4 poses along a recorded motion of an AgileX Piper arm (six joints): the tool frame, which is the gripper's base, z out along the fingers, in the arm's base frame.
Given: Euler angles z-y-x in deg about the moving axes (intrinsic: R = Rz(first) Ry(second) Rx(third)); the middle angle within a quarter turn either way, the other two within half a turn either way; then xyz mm.
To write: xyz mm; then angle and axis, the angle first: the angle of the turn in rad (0 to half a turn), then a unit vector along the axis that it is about. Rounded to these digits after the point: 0 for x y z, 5 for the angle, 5 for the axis.
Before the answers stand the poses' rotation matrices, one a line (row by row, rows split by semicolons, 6 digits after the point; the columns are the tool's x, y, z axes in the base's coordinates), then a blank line. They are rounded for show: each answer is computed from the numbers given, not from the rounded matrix.
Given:
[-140.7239 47.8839 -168.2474 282 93 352]
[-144.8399 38.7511 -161.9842 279 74 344]
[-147.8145 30.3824 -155.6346 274 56 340]
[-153.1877 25.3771 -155.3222 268 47 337]
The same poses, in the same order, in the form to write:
-0.519142 -0.502826 0.691128; -0.424551 0.853526 0.302076; -0.741787 -0.136599 -0.656576
-0.637582 -0.389361 0.664746; -0.449100 0.888944 0.089932; -0.625938 -0.241198 -0.741636
-0.730101 -0.308627 0.609674; -0.459511 0.882092 -0.103747; -0.505769 -0.355898 -0.785834
-0.806370 -0.250174 0.535892; -0.407544 0.891691 -0.196967; -0.428574 -0.377228 -0.820989

[282 93 352 2.29307 -0.29233 0.95489 0.05216]
[279 74 344 2.41154 -0.24826 0.96766 -0.04479]
[274 56 340 2.52685 -0.21860 0.96701 -0.13081]
[268 47 337 2.62162 -0.18140 0.97057 -0.15837]

